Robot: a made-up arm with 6 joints. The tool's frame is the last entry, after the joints. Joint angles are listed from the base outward. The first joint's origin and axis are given. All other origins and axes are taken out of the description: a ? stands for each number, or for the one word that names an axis. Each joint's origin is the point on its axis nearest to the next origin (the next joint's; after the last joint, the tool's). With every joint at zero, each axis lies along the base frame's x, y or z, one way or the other. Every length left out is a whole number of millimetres.
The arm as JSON. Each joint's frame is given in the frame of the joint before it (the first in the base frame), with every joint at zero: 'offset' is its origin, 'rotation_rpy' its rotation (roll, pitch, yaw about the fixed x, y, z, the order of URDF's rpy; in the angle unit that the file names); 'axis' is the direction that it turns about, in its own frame. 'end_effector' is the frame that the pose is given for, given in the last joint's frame.
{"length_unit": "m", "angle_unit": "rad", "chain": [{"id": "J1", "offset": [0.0, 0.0, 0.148], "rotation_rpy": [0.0, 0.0, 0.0], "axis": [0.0, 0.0, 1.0]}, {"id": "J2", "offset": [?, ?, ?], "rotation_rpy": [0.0, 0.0, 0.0], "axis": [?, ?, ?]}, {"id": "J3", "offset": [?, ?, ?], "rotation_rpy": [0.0, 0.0, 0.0], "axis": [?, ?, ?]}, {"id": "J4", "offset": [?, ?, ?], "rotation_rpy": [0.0, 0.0, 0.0], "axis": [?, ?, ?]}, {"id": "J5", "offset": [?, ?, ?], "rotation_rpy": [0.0, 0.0, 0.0], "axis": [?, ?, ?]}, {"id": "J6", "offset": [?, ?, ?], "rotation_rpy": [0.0, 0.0, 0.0], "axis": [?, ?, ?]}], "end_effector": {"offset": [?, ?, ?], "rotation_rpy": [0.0, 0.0, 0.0]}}
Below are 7 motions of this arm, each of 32 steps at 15 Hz.
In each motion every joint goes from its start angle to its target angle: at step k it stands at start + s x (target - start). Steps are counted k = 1, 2, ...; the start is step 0. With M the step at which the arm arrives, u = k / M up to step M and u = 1 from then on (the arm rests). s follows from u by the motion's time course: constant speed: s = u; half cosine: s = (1 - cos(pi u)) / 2; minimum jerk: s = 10 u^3 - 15 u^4 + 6 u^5.
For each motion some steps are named. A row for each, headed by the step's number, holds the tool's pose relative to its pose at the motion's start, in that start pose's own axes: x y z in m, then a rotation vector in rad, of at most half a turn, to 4 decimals.
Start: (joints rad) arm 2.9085 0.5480 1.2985 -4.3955 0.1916 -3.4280
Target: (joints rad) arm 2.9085 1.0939 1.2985 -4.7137 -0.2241 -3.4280
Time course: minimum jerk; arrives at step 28
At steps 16, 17, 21, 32:
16: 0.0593 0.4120 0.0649 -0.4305 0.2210 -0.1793
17: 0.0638 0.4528 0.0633 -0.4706 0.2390 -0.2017
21: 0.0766 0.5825 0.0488 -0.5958 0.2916 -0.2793
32: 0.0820 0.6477 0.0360 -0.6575 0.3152 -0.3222

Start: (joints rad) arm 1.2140 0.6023 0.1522 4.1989 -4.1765 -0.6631
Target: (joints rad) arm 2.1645 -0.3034 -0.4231 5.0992 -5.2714 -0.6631
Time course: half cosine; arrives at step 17
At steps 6, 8, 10, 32:
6: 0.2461 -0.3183 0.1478 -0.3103 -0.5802 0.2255
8: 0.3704 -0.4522 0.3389 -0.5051 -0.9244 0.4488
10: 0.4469 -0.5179 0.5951 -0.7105 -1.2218 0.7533
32: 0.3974 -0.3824 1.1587 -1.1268 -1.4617 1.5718

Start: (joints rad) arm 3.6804 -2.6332 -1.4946 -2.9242 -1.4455 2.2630
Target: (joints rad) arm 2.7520 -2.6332 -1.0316 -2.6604 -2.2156 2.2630
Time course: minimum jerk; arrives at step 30
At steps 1, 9, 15, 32:
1: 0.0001 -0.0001 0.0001 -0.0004 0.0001 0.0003
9: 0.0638 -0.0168 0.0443 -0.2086 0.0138 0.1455
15: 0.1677 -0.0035 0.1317 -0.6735 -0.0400 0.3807
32: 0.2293 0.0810 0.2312 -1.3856 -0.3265 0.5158

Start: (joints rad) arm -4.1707 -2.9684 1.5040 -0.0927 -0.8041 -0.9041
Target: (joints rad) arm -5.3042 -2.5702 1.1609 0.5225 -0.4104 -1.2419
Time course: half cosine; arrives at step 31
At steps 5, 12, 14, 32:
5: -0.0509 0.0487 0.0062 -0.0351 -0.0080 0.0510
12: -0.2957 0.2351 -0.0141 -0.2157 -0.0516 0.2536
14: -0.3970 0.2939 -0.0420 -0.2953 -0.0734 0.3232
32: -1.0131 0.4577 -0.4341 -0.8649 -0.2887 0.6524

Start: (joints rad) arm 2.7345 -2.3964 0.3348 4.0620 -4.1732 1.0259
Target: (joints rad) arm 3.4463 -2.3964 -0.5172 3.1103 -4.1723 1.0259
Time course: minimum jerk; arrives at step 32
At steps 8, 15, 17, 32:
8: -0.0409 0.0191 0.0911 0.1436 -0.0334 0.0927
15: -0.1585 -0.0077 0.3723 0.6416 -0.1902 0.3635
17: -0.1928 -0.0452 0.4552 0.8218 -0.2593 0.4455
32: -0.2867 -0.2708 0.6591 1.5264 -0.5708 0.7001

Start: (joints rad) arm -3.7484 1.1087 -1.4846 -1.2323 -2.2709 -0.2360
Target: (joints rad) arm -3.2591 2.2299 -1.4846 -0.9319 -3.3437 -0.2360
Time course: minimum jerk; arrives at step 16
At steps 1, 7, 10, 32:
1: -0.0018 0.0014 0.0003 0.0029 -0.0005 0.0006
7: -0.2995 0.2009 0.1555 0.5242 -0.0896 0.0011
10: -0.5177 0.2916 0.4281 0.9810 -0.1552 -0.1643
32: -0.6498 0.2790 0.7015 1.3091 -0.1815 -0.3951

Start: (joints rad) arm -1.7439 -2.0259 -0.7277 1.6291 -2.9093 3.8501
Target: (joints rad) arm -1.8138 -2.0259 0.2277 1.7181 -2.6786 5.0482
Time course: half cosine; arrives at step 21
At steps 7, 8, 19, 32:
7: 0.1136 0.1286 0.0192 0.1074 -0.1998 0.2004
8: 0.1455 0.1608 0.0310 0.1259 -0.2582 0.2516
19: 0.4478 0.3923 0.2807 0.0690 -0.8613 0.6633
32: 0.4567 0.3969 0.2928 0.0598 -0.8808 0.6737

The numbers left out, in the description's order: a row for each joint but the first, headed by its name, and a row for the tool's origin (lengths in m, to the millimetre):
J2: xyz 0.0 0.038 0.0, axis 0.0 1.0 0.0
J3: xyz 0.0 0.0 0.491, axis 0.0 1.0 0.0
J4: xyz 0.0 0.0 0.842, axis 0.0 0.0 1.0
J5: xyz 0.0 0.0 0.0, axis 0.0 1.0 0.0
J6: xyz 0.0 0.0 0.127, axis 0.0 0.0 1.0
tool: xyz 0.0 0.0 0.0

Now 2 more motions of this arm.
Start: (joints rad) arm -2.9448 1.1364 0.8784 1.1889 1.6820 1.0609
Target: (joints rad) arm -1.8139 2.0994 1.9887 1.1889 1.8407 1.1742
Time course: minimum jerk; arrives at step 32
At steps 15, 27, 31, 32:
15: -0.4557 -0.6056 0.6132 0.7588 0.0611 0.8139
27: -0.4625 -1.4363 0.2521 1.2579 -0.4822 1.9149
31: -0.4446 -1.4564 0.2105 1.2589 -0.5319 1.9767
32: -0.4444 -1.4566 0.2101 1.2588 -0.5324 1.9773

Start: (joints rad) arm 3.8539 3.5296 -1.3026 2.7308 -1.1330 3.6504
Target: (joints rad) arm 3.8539 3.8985 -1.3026 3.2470 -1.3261 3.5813
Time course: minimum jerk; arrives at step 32
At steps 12, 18, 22, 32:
12: 0.1184 -0.0011 0.0546 -0.0549 0.1995 0.0068
18: 0.2692 -0.0097 0.1025 -0.1205 0.4474 0.0225
22: 0.3602 -0.0187 0.1207 -0.1592 0.5955 0.0366
32: 0.4400 -0.0288 0.1304 -0.1934 0.7255 0.0524

